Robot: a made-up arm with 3 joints. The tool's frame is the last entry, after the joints.
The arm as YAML. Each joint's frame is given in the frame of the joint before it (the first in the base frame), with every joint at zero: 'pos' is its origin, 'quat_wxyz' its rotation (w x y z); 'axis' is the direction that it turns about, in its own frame. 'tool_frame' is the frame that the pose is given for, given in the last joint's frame.
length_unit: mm
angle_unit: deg
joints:
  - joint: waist
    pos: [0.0, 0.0, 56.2]
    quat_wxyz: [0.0, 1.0, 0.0, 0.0]
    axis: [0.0, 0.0, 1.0]
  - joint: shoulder
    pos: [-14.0, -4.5, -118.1]
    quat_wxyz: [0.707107, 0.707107, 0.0, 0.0]
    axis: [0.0, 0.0, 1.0]
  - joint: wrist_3
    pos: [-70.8, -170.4, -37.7]
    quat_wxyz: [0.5, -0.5, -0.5, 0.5]
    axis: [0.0, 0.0, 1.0]
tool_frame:
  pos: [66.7, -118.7, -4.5]
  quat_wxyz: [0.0, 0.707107, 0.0, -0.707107]
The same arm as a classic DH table. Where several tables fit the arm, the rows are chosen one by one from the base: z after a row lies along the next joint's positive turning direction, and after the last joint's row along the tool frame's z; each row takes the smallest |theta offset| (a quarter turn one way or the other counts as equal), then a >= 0, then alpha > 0; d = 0 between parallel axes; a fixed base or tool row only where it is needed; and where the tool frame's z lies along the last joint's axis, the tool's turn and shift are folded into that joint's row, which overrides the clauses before.
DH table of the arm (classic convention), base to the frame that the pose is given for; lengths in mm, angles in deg. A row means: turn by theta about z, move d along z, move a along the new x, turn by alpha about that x. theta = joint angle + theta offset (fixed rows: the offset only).
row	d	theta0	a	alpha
base (fixed)	0.0	0.00	0.0	180.00
waist	-174.3	0.00	-14.0	90.00
shoulder	-33.2	-90.00	170.4	90.00
wrist_3	66.3	90.00	118.7	90.00
tool (fixed)	-66.7	-90.00	0.0	0.00

